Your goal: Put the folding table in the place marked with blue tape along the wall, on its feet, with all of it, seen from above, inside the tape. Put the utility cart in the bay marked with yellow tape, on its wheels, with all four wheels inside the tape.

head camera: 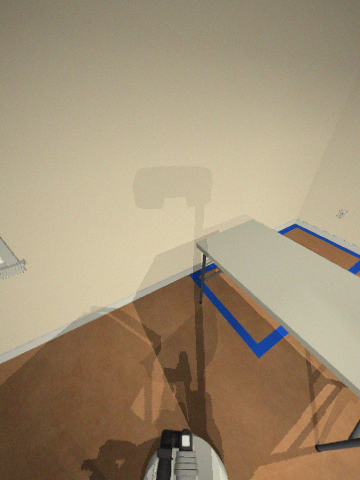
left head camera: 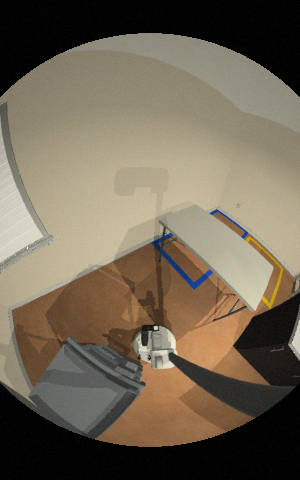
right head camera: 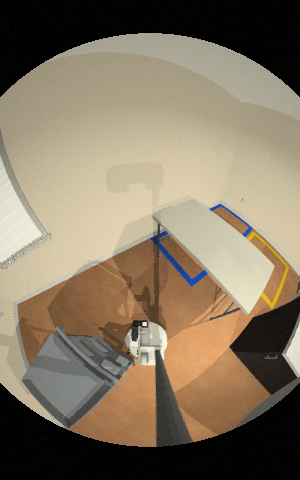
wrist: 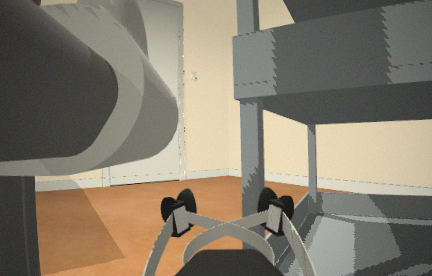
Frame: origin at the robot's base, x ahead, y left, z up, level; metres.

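Seen in the pictures: gripper, fingertip midpoint: [left head camera: 143,360] [right head camera: 132,354] [wrist: 226,203].
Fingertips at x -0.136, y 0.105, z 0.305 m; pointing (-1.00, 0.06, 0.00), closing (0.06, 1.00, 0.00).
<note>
A point is followed by its place in that frame.
The folding table, with its pale grey top [head camera: 285,280] {x 0.772, y -0.574, z 0.710 m} [left head camera: 215,250] {x 0.697, y -0.552, z 0.709 m} [right head camera: 215,250] {x 0.657, y -0.600, z 0.710 m}, stands upright on dark legs. It hides the middle of the blue tape [head camera: 230,320] {x 0.925, y -0.402, z -0.027 m} [left head camera: 175,266] {x 0.994, y -0.367, z -0.027 m} [right head camera: 172,261] {x 1.010, y -0.354, z -0.027 m}; a dark foot bar at its near side is on floor outside the tape. The yellow tape [left head camera: 277,288] {x 0.273, y -2.251, z -0.019 m} [right head camera: 280,286] {x 0.304, y -2.246, z -0.026 m} shows beyond the table, partly hidden. The grey utility cart [left head camera: 82,385] {x -0.266, y 0.434, z 0.767 m} [right head camera: 70,375] {x -0.280, y 0.409, z 0.766 m} [wrist: 320,65] {x -0.178, y 0.223, z 0.455 m} is upright close beside the robot's base; its wheels do not show. My gripper [wrist: 226,203] {x -0.136, y 0.105, z 0.305 m} is open and empty, with its right fingertip in front of a cart post in the wrist view.
A dark cabinet [left head camera: 270,335] {x -0.213, y -1.002, z 0.577 m} [right head camera: 265,330] {x -0.141, y -1.117, z 0.466 m} stands to the right, near the table's near end. Walls meet behind the table. A grey door [wrist: 162,50] {x -2.690, y -0.435, z 1.434 m} is across the floor in the wrist view. The robot's round base [left head camera: 167,337] {x 0.062, y -0.124, z 0.187 m} [right head camera: 159,340] {x -0.003, y -0.127, z 0.187 m} is between cart and table.
</note>
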